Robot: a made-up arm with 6 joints.
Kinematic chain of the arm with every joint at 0, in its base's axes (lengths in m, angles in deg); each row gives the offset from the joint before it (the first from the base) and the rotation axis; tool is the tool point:
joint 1: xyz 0 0 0.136 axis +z
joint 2: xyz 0 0.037 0 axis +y
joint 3: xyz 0 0 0.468 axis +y
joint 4: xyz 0 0 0.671 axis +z
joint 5: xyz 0 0 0 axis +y
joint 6: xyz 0 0 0.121 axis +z
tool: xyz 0 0 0
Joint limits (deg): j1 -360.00..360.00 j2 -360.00..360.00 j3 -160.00..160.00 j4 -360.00..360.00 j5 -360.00..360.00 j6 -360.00..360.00
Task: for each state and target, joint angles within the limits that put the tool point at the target. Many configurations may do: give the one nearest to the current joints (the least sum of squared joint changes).
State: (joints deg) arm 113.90 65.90 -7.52 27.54 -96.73 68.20
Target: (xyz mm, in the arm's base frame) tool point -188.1 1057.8 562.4
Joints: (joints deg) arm 101.20 73.14 0.76 28.78 -84.62 68.20
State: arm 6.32 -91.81 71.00 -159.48 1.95 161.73
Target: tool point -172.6 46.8 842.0
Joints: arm -1.53 -93.53 114.31 -159.21 -6.94 161.73
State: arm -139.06 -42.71 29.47 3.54 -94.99 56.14
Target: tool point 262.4 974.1 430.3
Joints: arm -103.79 -88.57 35.45 8.29 -124.69 56.14
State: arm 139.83 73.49 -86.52 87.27 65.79 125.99
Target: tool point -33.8 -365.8 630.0
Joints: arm 108.89 48.94 -123.35 92.62 69.76 125.99
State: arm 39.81 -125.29 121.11 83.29 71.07 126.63
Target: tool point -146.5 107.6 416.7
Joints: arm 23.12 -139.76 156.34 80.93 89.86 126.63
